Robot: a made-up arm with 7 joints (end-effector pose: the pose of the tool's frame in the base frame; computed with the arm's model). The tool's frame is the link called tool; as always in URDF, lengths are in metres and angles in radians. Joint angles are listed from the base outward.
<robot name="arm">
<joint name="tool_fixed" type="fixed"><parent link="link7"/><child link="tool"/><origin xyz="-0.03 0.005 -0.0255" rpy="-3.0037 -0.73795 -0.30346"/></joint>
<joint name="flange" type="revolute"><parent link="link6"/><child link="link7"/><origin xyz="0.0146 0.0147 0.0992" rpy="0 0 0"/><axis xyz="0 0 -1"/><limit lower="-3.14" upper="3.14" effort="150" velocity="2.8"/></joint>
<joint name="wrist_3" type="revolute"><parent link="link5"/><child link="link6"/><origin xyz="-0.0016 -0.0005 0.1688" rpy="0 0 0"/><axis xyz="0 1 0"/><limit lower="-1.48" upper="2.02" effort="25" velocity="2.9"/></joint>
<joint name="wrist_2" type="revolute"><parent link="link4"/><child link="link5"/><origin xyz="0.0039 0.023 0.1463" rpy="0 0 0"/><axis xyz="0 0 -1"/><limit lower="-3.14" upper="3.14" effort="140" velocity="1.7"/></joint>
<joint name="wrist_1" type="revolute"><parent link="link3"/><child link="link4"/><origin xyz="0.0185 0.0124 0.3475" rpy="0 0 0"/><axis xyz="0 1 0"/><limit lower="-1.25" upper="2.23" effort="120" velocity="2.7"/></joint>
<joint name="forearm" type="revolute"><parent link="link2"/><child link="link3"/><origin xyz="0.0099 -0.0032 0.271" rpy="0 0 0"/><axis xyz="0 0 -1"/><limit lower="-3.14" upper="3.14" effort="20" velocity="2.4"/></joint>
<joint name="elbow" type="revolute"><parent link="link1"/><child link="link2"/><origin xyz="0.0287 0.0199 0.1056" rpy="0 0 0"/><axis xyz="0 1 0"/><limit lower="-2.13" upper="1.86" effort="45" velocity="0.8"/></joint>
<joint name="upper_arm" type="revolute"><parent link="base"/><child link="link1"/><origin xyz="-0.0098 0.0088 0.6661" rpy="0 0 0"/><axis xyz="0 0 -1"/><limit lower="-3.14" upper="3.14" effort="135" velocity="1.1"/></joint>
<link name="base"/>
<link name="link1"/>
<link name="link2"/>
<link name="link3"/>
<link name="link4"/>
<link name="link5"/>
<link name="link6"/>
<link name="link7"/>
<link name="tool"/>
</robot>
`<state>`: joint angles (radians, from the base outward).
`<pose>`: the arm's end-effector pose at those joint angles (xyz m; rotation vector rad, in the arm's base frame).
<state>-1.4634 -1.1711 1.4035 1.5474 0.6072 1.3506 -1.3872</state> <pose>0.2651 -0.5020 1.0411 -0.6076 -0.1649 1.6830</pose>
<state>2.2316 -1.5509 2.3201 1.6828 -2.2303 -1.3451 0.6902</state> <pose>0.1617 0.5571 0.5269 0.8556 -1.1749 -2.4058</pose>
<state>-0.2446 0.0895 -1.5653 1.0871 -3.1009 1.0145 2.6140</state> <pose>0.0208 0.3037 1.6062 -1.2832 -2.0881 -0.2483</pose>
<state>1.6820 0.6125 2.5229 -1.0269 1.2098 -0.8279 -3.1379</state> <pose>0.0568 -0.7588 1.2720 -0.8765 1.8907 2.2653</pose>
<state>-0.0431 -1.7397 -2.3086 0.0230 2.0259 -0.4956 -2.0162</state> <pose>-0.9668 -0.0354 0.5538 0.0500 1.5989 1.2424</pose>
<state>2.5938 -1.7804 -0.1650 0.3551 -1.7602 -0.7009 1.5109</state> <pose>0.8296 0.4872 0.6932 0.7433 -0.9925 1.1371</pose>
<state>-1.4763 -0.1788 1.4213 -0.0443 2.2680 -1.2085 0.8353</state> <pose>0.0408 -0.0539 1.7329 -0.4181 -1.5988 0.9394</pose>
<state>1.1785 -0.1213 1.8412 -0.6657 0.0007 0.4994 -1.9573</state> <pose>0.1432 0.0859 1.7176 2.0008 -1.4566 0.8432</pose>
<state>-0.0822 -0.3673 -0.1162 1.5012 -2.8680 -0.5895 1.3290</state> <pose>0.1749 0.0714 1.5001 -1.6030 -0.4249 0.9398</pose>
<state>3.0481 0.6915 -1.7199 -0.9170 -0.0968 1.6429 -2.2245</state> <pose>-0.5940 0.0997 1.4226 -1.6113 -0.7615 -1.3575</pose>
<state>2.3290 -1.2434 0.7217 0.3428 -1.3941 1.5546 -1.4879</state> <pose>0.5089 0.5651 1.2433 -2.4808 1.0947 -0.3074</pose>
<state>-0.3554 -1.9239 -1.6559 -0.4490 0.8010 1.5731 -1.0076</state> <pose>-0.7915 -0.3438 0.4870 1.6518 1.9811 0.9369</pose>
